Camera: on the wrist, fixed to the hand. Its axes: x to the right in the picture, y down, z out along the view.
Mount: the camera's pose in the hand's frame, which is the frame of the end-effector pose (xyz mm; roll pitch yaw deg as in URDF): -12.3 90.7 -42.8 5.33 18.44 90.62
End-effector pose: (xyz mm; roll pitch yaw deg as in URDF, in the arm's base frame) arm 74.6 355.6 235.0 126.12 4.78 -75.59
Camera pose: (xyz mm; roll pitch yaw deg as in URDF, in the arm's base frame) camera 55.3 354.8 334.2 171.47 -71.85 -152.76
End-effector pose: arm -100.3 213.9 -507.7 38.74 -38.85 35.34
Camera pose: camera -176.5 279.4 -497.2 -35.65 -15.29 138.87
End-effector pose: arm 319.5 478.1 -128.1 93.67 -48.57 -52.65
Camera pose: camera 301.5 562.5 -75.6 -72.29 -39.21 108.14
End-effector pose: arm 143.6 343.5 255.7 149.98 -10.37 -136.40
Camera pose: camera 123.7 403.4 334.6 -158.82 -47.26 121.28
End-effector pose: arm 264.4 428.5 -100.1 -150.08 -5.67 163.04
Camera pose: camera 304.5 520.8 -109.4 -169.20 11.48 73.59
